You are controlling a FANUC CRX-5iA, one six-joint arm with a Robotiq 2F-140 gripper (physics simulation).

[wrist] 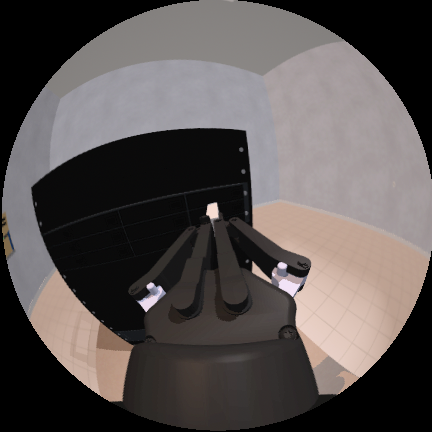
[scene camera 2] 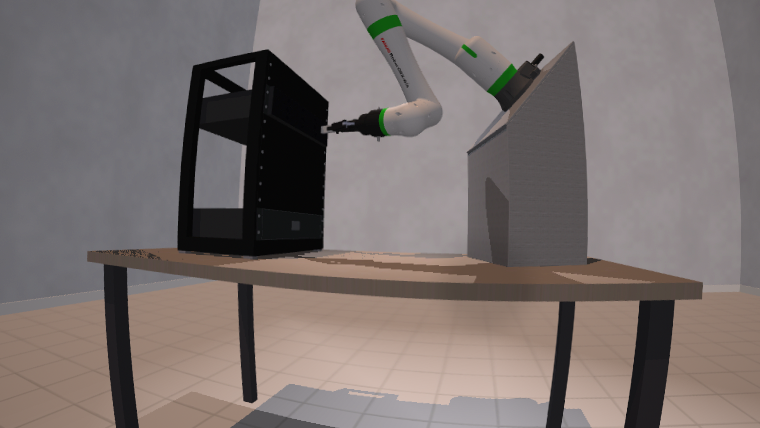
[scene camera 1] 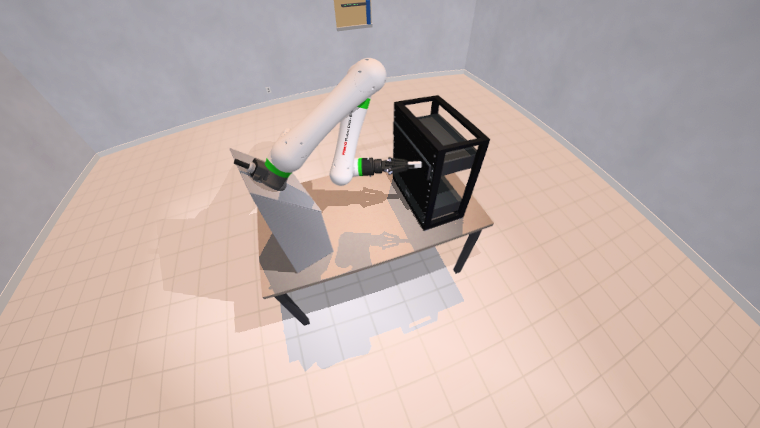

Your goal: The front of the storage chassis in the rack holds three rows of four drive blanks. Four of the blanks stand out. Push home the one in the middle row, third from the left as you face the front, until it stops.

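Pixels of known places: gripper, fingertip midpoint: (wrist: 213,210) (scene camera 2: 322,130) (scene camera 1: 421,164); arm's base, link origin: (scene camera 2: 518,95) (scene camera 1: 270,180).
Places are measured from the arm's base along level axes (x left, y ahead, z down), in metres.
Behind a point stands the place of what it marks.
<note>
The storage chassis (wrist: 90,245) @[x 0.080, y 0.728, z 0.090 m] shows in the wrist view as a dark band across the front of the black rack (scene camera 1: 463,143) @[x -0.254, y 0.849, z -0.068 m] (scene camera 2: 254,170) @[x 0.251, y 0.771, z 0.297 m] (wrist: 150,165) @[x -0.063, y 0.727, z -0.011 m]. Thin lines divide its front into rows and columns of drive blanks. The blanks are nearly black, so I cannot tell which stand out or how far. My gripper (scene camera 1: 415,164) @[x -0.150, y 0.701, z 0.081 m] (scene camera 2: 326,129) @[x -0.150, y 0.701, z 0.081 m] (wrist: 213,210) @[x -0.150, y 0.701, z 0.081 m] is shut, its pale fingertips together, with no drive blank seen between them. It points at the chassis front, towards the right part in the wrist view. The fingers hide the spot ahead of the tips; contact cannot be told.
The rack stands on a wooden table (scene camera 2: 664,290) @[x 0.579, y -0.121, z 0.550 m]. The arm is mounted on a grey slanted pedestal (scene camera 1: 297,233) @[x -0.154, y 0.026, z 0.229 m] (scene camera 2: 547,202) @[x 0.221, y -0.009, z 0.372 m] at the other end. A lower dark unit (scene camera 2: 281,223) @[x 0.101, y 0.745, z 0.437 m] sits in the rack's bottom. The rack's upright with light screw dots is right of the fingertips in the wrist view.
</note>
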